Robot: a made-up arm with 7 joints. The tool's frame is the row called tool.
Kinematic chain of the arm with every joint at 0, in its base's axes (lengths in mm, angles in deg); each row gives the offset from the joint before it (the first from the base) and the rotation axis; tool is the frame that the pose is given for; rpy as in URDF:
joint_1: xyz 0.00 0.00 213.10 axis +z
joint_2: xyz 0.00 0.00 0.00 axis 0 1 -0.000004
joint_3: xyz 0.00 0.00 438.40 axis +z
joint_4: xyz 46.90 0.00 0.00 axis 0 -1 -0.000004
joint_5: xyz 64.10 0.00 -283.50 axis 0 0.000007 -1
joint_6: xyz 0.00 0.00 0.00 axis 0 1 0.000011
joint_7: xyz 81.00 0.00 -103.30 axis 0 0.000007 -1
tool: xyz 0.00 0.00 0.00 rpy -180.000 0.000 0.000
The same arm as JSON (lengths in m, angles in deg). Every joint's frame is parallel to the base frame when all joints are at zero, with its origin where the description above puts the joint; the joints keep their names.
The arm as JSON. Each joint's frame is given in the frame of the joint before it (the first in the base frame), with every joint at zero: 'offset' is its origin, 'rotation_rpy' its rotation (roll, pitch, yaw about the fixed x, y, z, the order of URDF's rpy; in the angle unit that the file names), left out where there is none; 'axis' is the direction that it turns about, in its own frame. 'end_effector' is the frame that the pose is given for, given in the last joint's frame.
{"length_unit": "m", "angle_unit": "deg", "chain": [
  {"id": "joint_1", "offset": [0.0, 0.0, 0.2131], "axis": "+z"},
  {"id": "joint_2", "offset": [0.0, 0.0, 0.0], "axis": "+y"},
  {"id": "joint_3", "offset": [0.0, 0.0, 0.4384], "axis": "+z"},
  {"id": "joint_4", "offset": [0.0469, 0.0, 0.0], "axis": "-y"},
  {"id": "joint_5", "offset": [0.0641, 0.0, -0.2835], "axis": "-z"},
  {"id": "joint_6", "offset": [0.0, 0.0, 0.0], "axis": "+y"},
  {"id": "joint_7", "offset": [0.081, 0.0, -0.1033], "axis": "-z"}
], "end_effector": {"offset": [0.0, 0.0, 0.0], "rotation_rpy": [180.0, 0.0, 0.0]}}

